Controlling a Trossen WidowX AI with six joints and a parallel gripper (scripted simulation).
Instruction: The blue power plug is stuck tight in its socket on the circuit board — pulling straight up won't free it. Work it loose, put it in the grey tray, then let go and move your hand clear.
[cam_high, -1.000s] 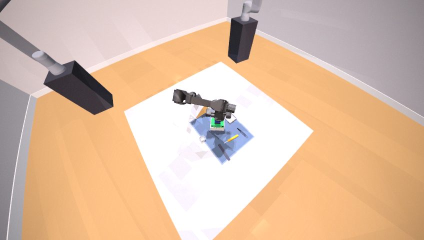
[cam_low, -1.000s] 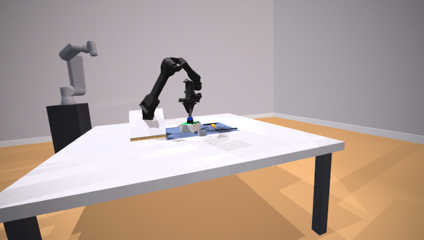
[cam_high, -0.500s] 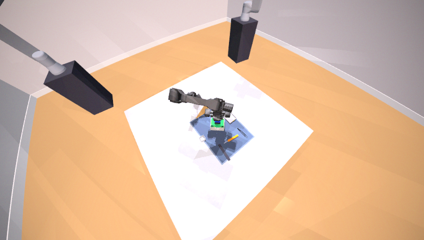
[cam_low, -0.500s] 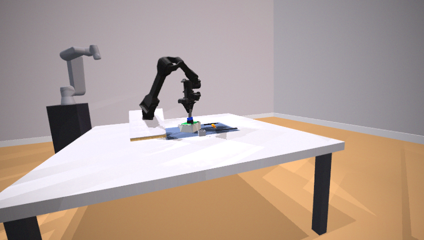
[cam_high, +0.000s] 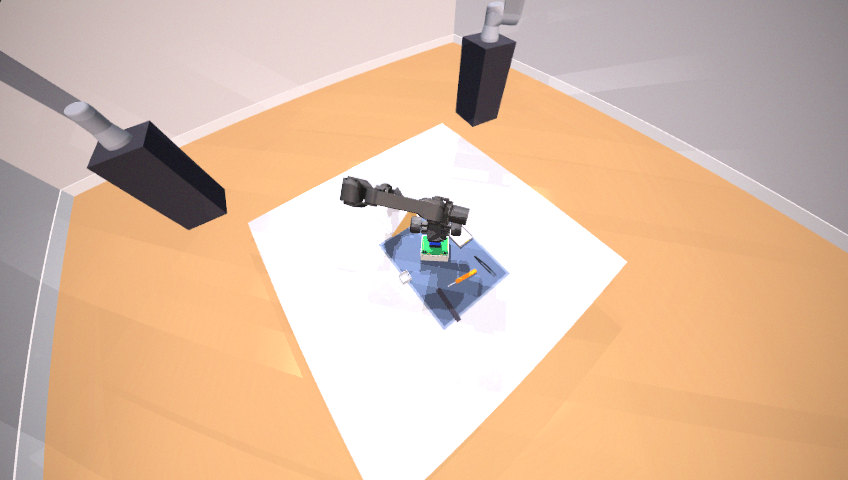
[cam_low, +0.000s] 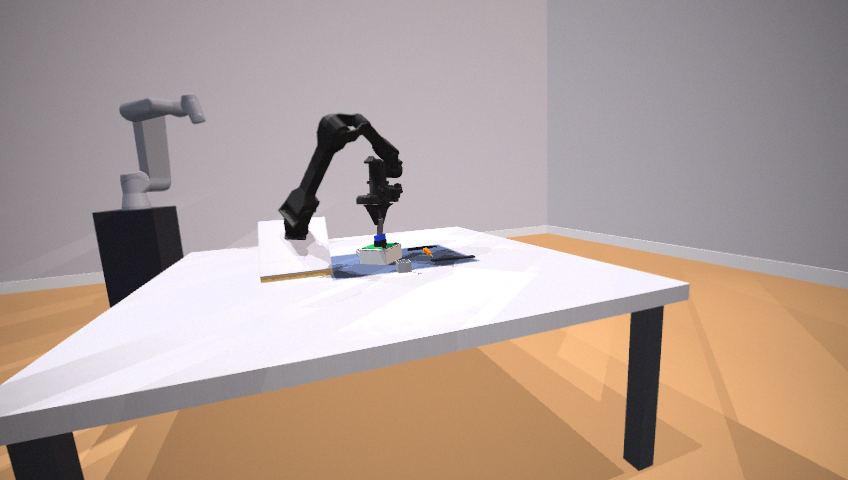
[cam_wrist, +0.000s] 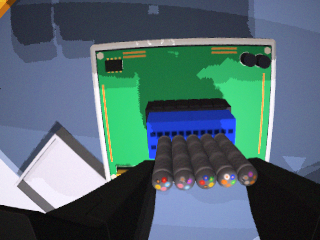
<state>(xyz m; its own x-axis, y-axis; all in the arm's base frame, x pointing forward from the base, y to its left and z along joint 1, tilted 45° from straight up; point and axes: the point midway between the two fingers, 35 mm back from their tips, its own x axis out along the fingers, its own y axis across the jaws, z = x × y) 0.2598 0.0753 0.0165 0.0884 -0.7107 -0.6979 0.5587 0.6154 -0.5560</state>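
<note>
Right now the blue power plug is 4 cm below my gripper tip. From my gripper tip the other things lie so: blue mat (5 cm ahead, 1 cm to the left, 13 cm below); then dark bar (23 cm ahead, 7 cm to the right, 12 cm below).
</note>
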